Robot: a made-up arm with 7 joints. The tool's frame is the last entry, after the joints.
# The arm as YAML. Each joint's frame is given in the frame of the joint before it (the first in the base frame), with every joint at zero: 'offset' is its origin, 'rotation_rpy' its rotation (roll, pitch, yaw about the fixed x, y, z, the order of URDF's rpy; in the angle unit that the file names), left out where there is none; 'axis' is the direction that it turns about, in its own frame. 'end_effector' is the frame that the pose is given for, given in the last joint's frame.
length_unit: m
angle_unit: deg
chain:
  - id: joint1
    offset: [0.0, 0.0, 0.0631]
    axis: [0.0, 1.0, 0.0]
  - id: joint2
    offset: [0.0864, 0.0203, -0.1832]
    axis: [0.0, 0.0, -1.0]
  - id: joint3
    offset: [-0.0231, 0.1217, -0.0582]
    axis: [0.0, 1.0, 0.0]
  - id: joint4
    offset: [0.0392, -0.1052, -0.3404]
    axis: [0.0, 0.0, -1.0]
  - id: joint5
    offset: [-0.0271, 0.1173, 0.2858]
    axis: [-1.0, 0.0, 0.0]
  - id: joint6
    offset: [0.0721, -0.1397, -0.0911]
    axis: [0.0, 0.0, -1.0]
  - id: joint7
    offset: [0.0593, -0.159, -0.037]
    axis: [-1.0, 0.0, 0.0]
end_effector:
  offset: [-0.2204, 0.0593, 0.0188]
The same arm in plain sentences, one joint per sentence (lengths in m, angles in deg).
The arm has seven revolute joints in a row. What follows holds with every joint at zero, and every direction is one of the base frame's. Joint 1 lies 0.0631 m along +z from the base frame's origin and turns about +y. Joint 2 lies 0.0864 m along +x and 0.0203 m along +y and 0.1832 m along -z from joint 1 and turns about -z. Joint 3 lies 0.0231 m along -x and 0.1217 m along +y and 0.0582 m along -z from joint 2 and turns about +y. Joint 4 lies 0.0392 m along +x and 0.1052 m along -y and 0.3404 m along -z from joint 3 and turns about -z. Joint 5 lies 0.0271 m along -x and 0.1173 m along +y and 0.2858 m along +z from joint 4 and turns about -x. Joint 6 lies 0.0721 m along +x and 0.1397 m along -y and 0.0911 m along -z from joint 5 and turns about -z. Joint 7 lies 0.0593 m along +x and 0.1590 m along -y and 0.0370 m along -z from joint 6 and turns about -x. The tool frame, which is the frame that the pose is given for, lies 0.2204 m along -x and 0.0593 m along +y and 0.0188 m along +z from joint 7; its axes are parallel to the base frame's.
